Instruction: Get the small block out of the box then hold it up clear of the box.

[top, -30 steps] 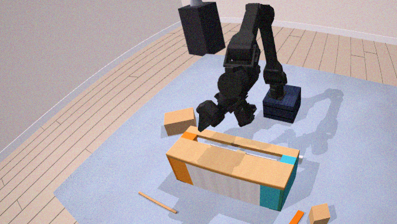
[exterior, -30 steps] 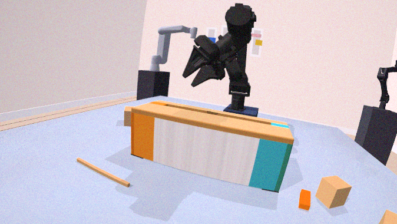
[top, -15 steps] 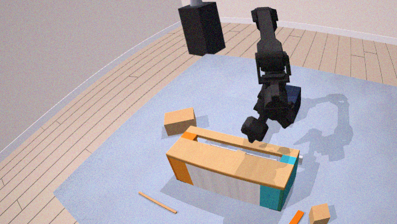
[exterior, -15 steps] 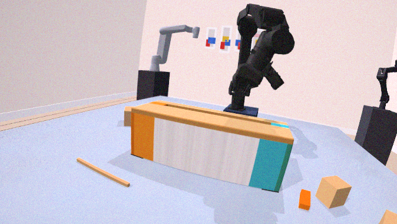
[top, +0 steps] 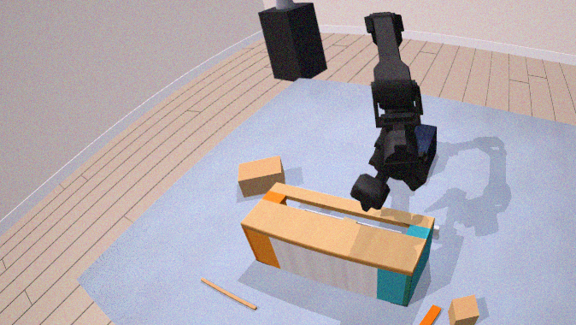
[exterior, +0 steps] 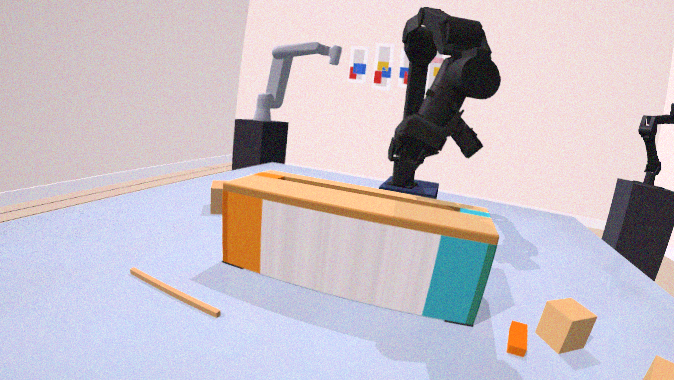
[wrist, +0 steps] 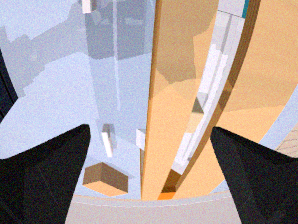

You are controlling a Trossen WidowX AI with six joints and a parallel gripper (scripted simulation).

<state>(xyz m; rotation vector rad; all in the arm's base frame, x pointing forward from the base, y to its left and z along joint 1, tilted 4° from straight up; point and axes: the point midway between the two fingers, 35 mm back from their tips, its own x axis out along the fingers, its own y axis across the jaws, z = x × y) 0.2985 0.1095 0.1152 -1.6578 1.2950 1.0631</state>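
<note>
Right now my gripper tip is 4 cm short of the long box, 4 cm to the left of it and 9 cm above it. The rest, counted from my gripper tip: thin wooden stick 30 cm ahead, 18 cm to the right, 15 cm below.
</note>
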